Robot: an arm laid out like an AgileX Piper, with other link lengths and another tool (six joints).
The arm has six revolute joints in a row. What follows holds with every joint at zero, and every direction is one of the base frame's. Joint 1 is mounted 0.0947 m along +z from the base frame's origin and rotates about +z. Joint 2 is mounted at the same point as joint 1 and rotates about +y. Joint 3 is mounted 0.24 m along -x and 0.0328 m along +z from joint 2 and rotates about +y. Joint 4 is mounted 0.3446 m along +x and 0.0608 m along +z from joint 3 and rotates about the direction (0.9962, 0, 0.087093). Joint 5 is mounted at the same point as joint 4 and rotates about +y. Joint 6 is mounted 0.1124 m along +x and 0.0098 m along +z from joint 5 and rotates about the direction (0.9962, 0, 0.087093). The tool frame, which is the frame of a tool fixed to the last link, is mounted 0.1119 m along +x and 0.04 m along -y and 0.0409 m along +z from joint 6; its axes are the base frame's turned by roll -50.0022, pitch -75.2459 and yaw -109.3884 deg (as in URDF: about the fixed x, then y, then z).
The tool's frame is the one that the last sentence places.
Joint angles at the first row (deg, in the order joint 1, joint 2, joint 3, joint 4, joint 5, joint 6):
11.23 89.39 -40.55 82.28 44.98 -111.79
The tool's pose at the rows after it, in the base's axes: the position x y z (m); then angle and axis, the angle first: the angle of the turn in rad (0 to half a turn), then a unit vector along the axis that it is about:
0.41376, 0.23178, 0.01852, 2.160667, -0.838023, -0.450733, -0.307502
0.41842, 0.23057, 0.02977, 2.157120, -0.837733, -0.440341, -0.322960
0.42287, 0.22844, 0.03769, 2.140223, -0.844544, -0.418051, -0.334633
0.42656, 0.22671, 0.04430, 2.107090, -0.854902, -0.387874, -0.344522
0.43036, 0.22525, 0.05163, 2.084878, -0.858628, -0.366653, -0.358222
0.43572, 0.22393, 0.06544, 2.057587, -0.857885, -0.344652, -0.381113
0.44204, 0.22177, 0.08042, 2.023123, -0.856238, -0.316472, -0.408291
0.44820, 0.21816, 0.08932, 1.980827, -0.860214, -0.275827, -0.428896
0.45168, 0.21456, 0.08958, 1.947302, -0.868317, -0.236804, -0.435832
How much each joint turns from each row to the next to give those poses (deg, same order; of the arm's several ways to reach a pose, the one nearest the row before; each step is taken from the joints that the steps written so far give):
0.00 -1.31 0.00 0.00 -0.11 0.67
0.00 -1.29 0.00 1.11 -0.36 0.79
0.00 -0.95 0.00 1.19 -0.37 2.13
0.00 -0.71 0.00 1.50 0.00 2.93
0.00 -0.66 0.08 1.99 -0.13 1.17
0.00 -1.10 0.00 2.90 0.00 0.76
0.00 -1.02 0.00 3.80 0.00 0.65
0.00 -0.46 0.00 3.71 -0.16 1.76
0.00 0.00 0.14 2.22 -0.33 2.34

